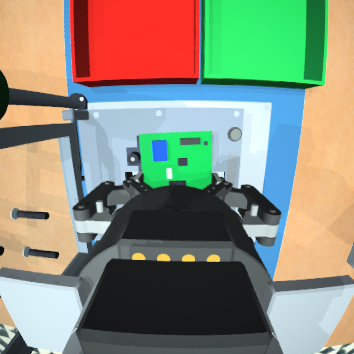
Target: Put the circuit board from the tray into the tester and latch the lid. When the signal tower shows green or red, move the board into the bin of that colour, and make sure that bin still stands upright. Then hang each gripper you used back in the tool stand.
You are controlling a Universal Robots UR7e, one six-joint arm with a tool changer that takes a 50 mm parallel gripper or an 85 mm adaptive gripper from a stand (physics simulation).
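Places are measured from the arm's base along level axes (x ahead, y left, z up), in metres.
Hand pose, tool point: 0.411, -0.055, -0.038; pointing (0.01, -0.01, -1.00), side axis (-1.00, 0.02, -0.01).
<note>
After its pixels a point has its place, as x, y, z.
The green circuit board [192, 170] {0.396, -0.071, -0.207}, with a blue block and dark chips, is between the fingertips of my gripper [176, 182], which is shut on its side edges. The board is over the light grey tester [107, 127] {0.489, -0.115, -0.228}; its height above the tester cannot be told. Dark bars and a hinged pale edge stand along the tester's left side, seemingly the open lid. The red bin [135, 40] {0.466, -0.224, -0.282} and the green bin [257, 42] {0.309, -0.223, -0.282} stand upright side by side beyond the tester. The tray, the signal tower and the tool stand cannot be made out.
A blue base plate [287, 130] {0.256, -0.110, -0.286} lies under the tester and bins. A round grey knob [234, 134] {0.350, -0.107, -0.223} is at the tester's right and a small dark post [133, 158] {0.457, -0.084, -0.207} left of the board. Two dark pins [31, 215] {0.508, -0.064, -0.116} [42, 253] {0.508, -0.033, -0.116} are at the left.
</note>
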